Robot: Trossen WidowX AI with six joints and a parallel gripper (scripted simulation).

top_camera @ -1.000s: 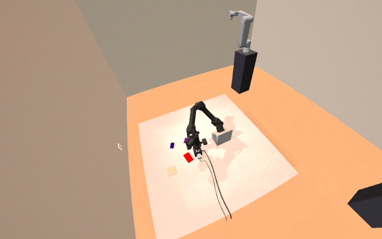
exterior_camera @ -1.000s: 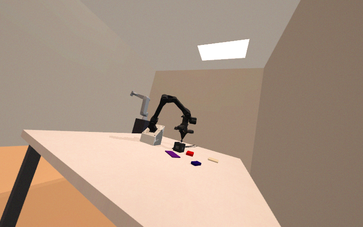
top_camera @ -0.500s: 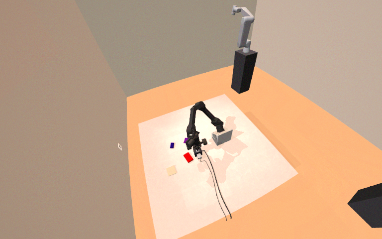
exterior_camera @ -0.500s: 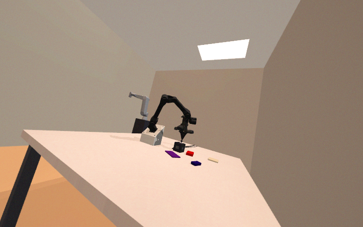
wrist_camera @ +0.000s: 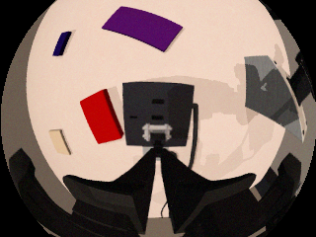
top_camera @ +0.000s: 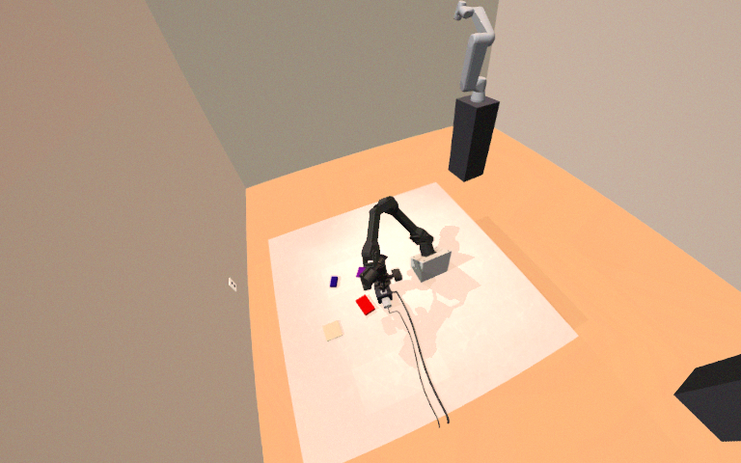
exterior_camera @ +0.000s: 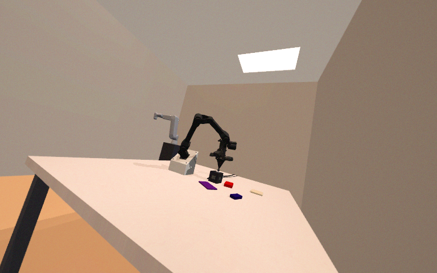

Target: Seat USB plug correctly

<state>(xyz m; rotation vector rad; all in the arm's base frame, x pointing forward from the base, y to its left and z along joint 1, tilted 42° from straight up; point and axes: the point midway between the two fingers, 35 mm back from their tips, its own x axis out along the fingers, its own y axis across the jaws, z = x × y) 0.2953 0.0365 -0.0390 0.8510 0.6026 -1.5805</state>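
My gripper tip is now 20 mm above the USB plug. The rest, counted from my gripper tip: red block 100 mm ahead, 10 mm to the right, 100 mm below; then purple tile 180 mm to the right, 110 mm below; then dark blue block 200 mm ahead, 230 mm to the right, 100 mm below.
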